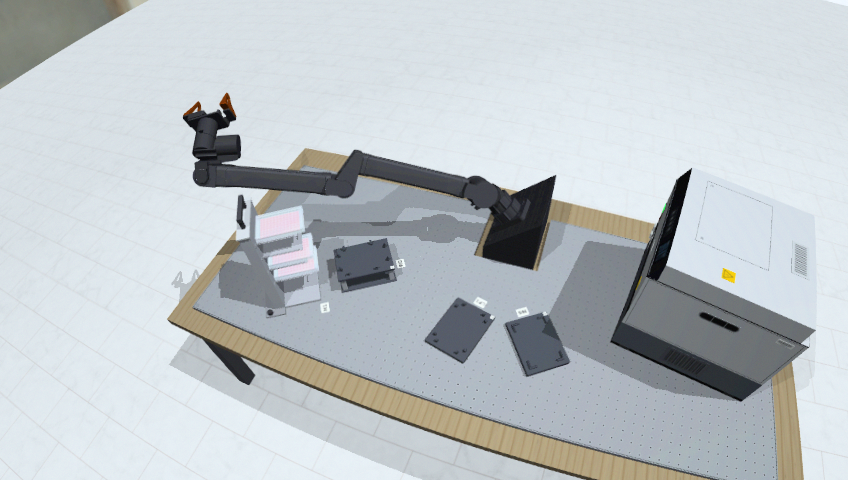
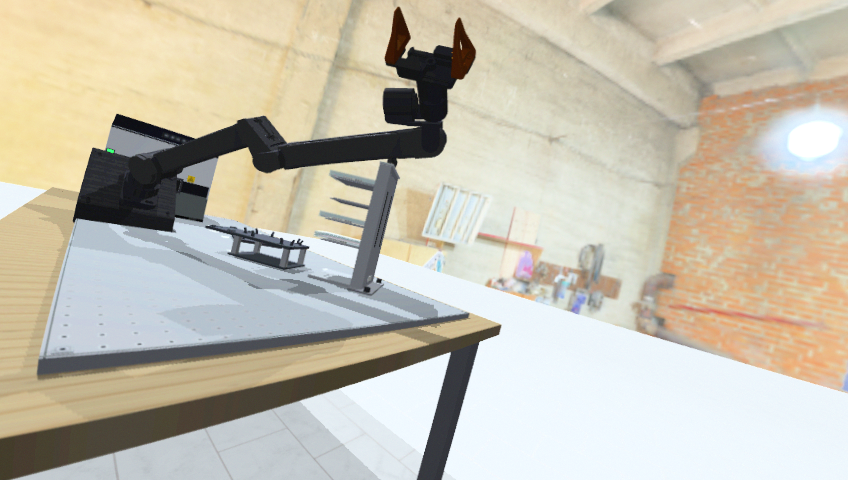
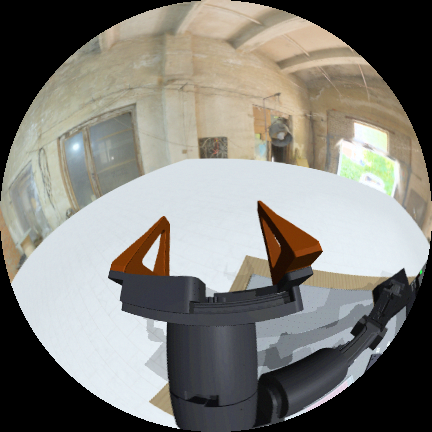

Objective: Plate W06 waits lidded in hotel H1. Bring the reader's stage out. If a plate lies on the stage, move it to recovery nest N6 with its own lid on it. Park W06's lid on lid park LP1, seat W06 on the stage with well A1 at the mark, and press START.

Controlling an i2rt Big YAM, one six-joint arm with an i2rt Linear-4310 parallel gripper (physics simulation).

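Frame: origin at the arm's base, x down, y right, z back, level; centimetres.
Where they show: gripper, fingertip midpoint: [image 1: 213, 98] [image 2: 426, 14] [image 3: 209, 212]; arm's base, origin of the base link: [image 1: 512, 216] [image 2: 139, 191].
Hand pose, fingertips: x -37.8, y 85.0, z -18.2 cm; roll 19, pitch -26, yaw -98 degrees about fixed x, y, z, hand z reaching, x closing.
Note:
Things, the pixels of their top centre, and the offset from my fingertips. "spot": a spot on its surface instead.
- top plate, middle of its top: [image 1: 278, 221] [image 2: 357, 178] dx +20.0, dy -33.3, dz -20.6 cm
- reader, middle of its top: [image 1: 746, 236] [image 2: 174, 136] dx +12.1, dy -143.8, dz +6.7 cm
- raised dark nest, middle of its top: [image 1: 362, 255] [image 2: 274, 233] dx +39.8, dy -48.5, dz -9.3 cm
- black handle, surface spot: [image 1: 240, 211] spot: dx +12.3, dy -28.2, dz -26.5 cm
My gripper [image 1: 212, 98] [image 2: 428, 14] [image 3: 209, 212] is open and empty, high beyond the table's left end, above and behind the hotel. The grey hotel [image 1: 261, 255] [image 2: 365, 255] stands at the left end and holds several pale plates with pink wells. The top plate [image 1: 280, 221] shows most; I cannot tell which is W06 or which are lidded. The reader [image 1: 737, 226] [image 2: 127, 137] stands at the right; its stage does not show. A raised dark nest [image 1: 363, 259] [image 2: 267, 239] is beside the hotel. Two low dark holders [image 1: 459, 330] [image 1: 536, 344] lie mid-table. Their small labels are hard to read.
The arm's dark base block [image 1: 514, 240] [image 2: 89, 187] stands at the table's back edge. The arm stretches left from it, passing above and behind the hotel. A black handle [image 1: 240, 211] tops the hotel. The wooden table edge [image 1: 357, 404] [image 2: 238, 398] borders the perforated board.

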